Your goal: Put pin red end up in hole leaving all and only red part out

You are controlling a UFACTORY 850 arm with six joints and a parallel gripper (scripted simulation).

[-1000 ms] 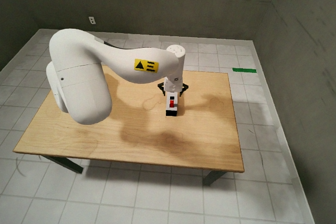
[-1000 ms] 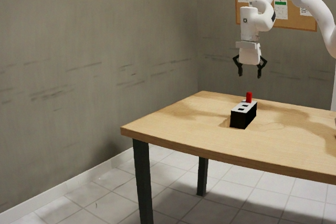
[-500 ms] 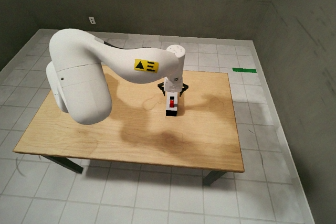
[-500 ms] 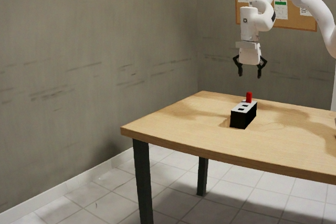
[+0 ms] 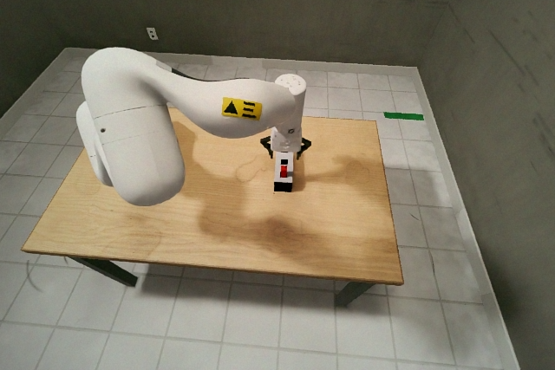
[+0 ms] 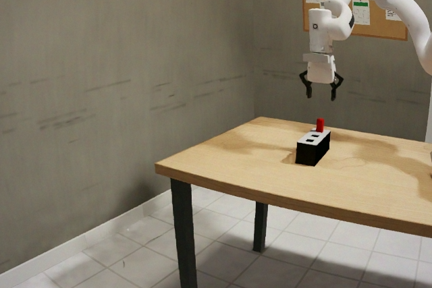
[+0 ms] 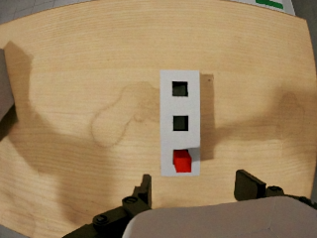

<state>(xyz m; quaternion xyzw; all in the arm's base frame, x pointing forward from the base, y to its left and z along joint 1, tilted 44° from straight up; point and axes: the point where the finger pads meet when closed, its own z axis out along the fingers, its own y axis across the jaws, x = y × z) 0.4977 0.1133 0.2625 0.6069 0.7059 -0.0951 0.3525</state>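
The pin is 110 mm below my hand. Also, from my hand: black block 60 mm to the left, 160 mm below.
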